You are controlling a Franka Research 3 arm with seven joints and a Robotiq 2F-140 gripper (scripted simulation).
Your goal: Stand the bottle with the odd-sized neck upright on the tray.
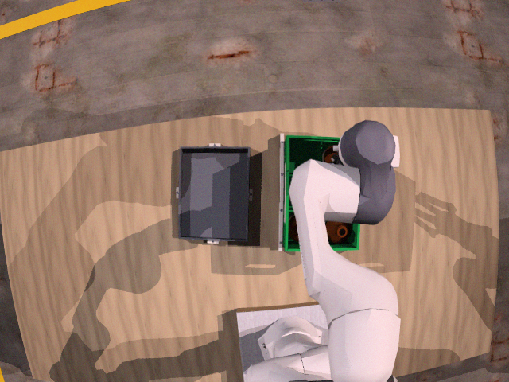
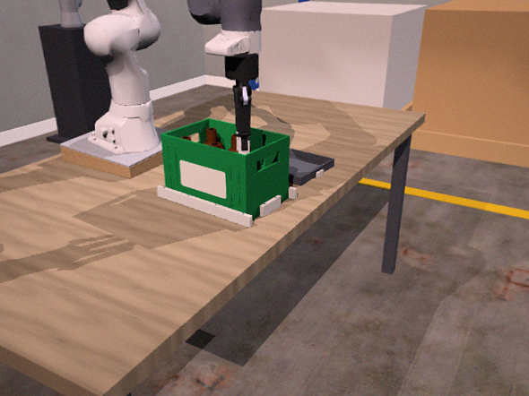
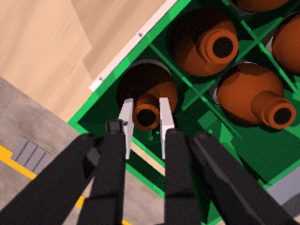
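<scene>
Now: hand 90 mm above the brown bottle. The rest, counted from my hand: dark grey tray: 60 mm behind, 330 mm to the left, 160 mm below; green crate: 80 mm behind, 50 mm to the left, 90 mm below.
</scene>
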